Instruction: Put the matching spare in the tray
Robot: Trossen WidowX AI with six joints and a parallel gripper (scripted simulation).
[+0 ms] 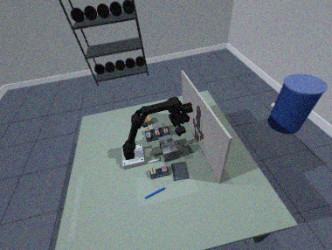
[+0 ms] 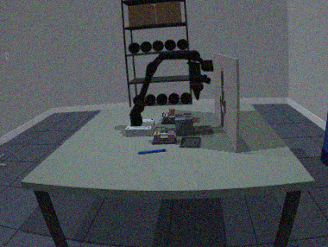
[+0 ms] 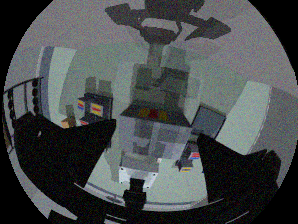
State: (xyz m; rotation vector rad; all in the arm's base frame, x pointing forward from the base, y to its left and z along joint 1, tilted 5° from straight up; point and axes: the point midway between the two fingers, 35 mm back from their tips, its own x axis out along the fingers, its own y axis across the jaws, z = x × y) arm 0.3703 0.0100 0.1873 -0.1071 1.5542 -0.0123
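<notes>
My gripper tip is now 6 cm past the spare, 17 cm to the right of it and 16 cm above it. The rest, counted from my gripper tip: tall grey panel (16 cm ahead, 1 cm to the left, 3 cm above); then tray (5 cm behind, 19 cm to the right, 20 cm below).
</notes>
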